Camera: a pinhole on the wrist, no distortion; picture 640 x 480 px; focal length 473.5 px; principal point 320.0 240.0 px. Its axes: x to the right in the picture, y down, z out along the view. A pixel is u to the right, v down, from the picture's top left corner.
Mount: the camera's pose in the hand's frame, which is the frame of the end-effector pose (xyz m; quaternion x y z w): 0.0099 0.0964 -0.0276 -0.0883 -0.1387 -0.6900 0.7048
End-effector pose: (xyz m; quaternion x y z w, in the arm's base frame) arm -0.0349 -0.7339 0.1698 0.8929 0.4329 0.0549 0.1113
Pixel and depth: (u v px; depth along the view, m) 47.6 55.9 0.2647
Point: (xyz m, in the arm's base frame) 0.1716 -1.0413 0.0863
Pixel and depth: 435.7 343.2 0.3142
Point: 0.1528 -0.8104 -0.0887
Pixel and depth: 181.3 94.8 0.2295
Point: 0.1240 -0.9581 0.0680
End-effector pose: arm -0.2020 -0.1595 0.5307 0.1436 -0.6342 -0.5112 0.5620
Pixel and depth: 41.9 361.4 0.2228
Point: -0.2283 0.0017 0.8181
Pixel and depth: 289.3 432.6 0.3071
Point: -0.3814 -0.0206 0.8100
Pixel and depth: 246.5 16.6 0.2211
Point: -0.2298 0.0892 0.6516
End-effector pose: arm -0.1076 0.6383 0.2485 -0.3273 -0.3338 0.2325 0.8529
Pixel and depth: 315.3 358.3 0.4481
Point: -0.3825 1.0215 0.3366
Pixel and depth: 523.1 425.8 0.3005
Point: -0.2697 0.8763 0.4129
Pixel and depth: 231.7 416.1 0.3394
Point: -0.2849 1.0011 0.2621
